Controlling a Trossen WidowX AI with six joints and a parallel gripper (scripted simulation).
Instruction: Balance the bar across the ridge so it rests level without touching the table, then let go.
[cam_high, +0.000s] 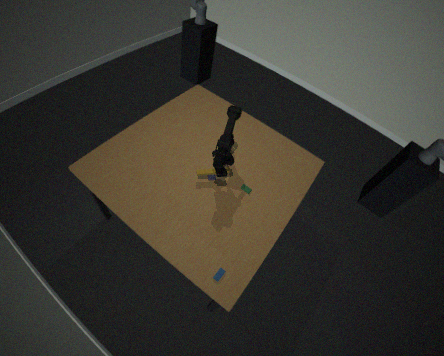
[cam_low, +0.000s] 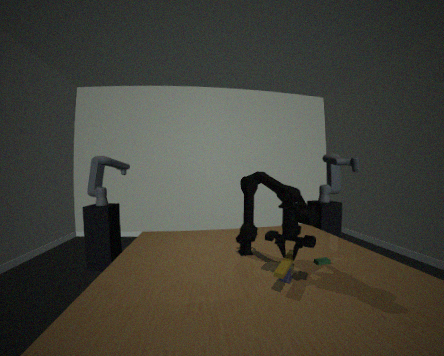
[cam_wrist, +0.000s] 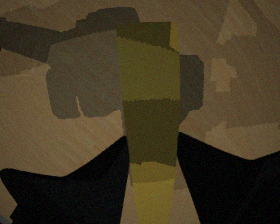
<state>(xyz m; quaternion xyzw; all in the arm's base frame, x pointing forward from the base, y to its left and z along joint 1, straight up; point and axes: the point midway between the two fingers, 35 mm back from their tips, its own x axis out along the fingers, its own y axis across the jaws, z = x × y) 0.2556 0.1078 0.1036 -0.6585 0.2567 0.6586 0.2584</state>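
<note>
The yellow bar lies 20 mm to the right of my gripper tip and 20 mm ahead of it. The rest, counted from my gripper tip: green block: 200 mm to the left, 60 mm below, 60 mm behind; then blue block: 480 mm ahead, 390 mm to the left, 60 mm below.
</note>
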